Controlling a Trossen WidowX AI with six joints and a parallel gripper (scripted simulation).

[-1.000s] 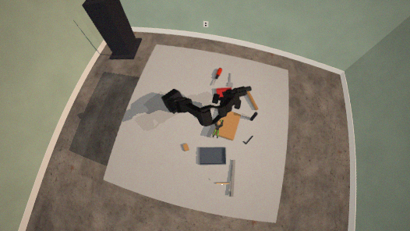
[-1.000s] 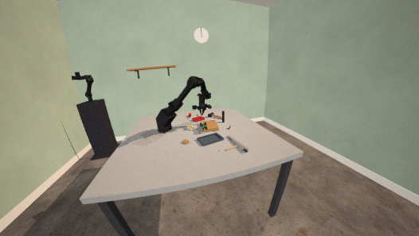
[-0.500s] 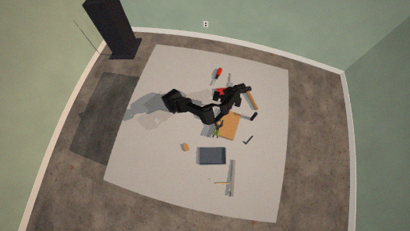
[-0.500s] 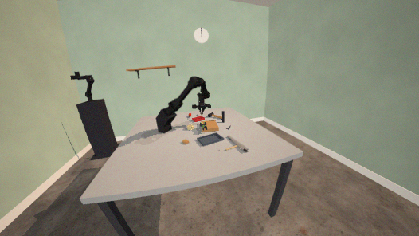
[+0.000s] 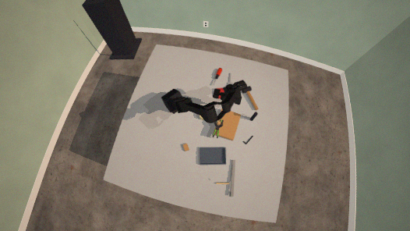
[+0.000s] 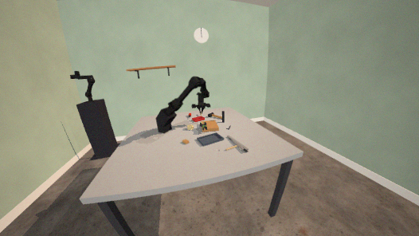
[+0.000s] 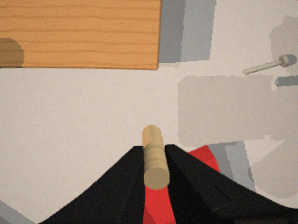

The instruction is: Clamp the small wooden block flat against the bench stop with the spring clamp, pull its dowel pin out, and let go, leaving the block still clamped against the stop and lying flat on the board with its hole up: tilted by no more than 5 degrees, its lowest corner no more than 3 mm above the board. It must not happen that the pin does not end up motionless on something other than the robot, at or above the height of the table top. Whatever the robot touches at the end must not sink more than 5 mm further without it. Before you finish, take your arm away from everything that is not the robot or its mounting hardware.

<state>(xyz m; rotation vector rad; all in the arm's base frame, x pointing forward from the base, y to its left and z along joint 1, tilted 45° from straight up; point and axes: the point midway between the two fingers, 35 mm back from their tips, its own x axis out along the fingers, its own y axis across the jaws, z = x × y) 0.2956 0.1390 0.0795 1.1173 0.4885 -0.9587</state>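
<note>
Right now my hand is 13 cm above the red tray and 12 cm to the right of it. The rest, counted from my hand: small wooden block 13 cm to the right, 10 cm below, 3 cm behind; dowel pin 4 cm below; bench stop 12 cm to the right, 10 cm below, 4 cm behind.
</note>
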